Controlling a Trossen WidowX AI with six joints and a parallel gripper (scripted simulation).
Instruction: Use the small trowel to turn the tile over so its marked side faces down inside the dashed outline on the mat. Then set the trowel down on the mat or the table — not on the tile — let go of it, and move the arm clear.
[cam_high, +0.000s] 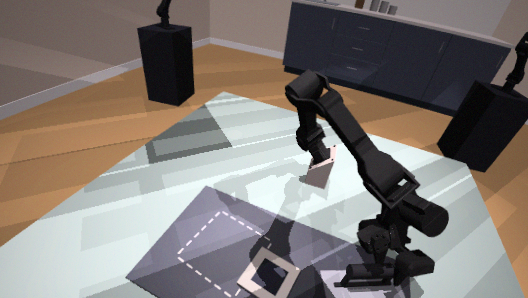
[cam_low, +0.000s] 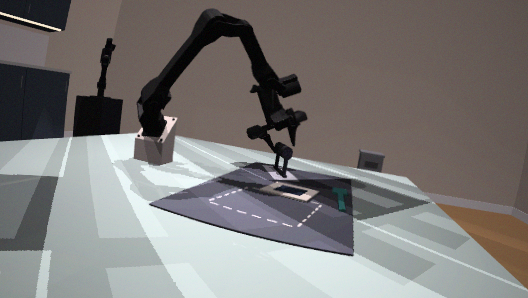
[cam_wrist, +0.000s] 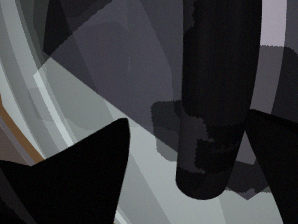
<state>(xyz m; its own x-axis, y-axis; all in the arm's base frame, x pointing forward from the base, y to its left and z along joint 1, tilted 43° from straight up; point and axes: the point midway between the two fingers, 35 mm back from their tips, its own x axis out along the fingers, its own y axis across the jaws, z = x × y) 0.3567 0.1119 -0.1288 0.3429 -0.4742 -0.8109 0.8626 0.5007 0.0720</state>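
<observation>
Right now my gripper tip is 5 cm to the left of the trowel and 3 cm above it. The rest, counted from my gripper tip: dark mat: 2 cm ahead, 24 cm to the right, 9 cm below; then teal t-shaped piece: 16 cm ahead, 24 cm to the right, 7 cm below; then square peach tile: 4 cm ahead, 26 cm to the right, 7 cm below.
</observation>
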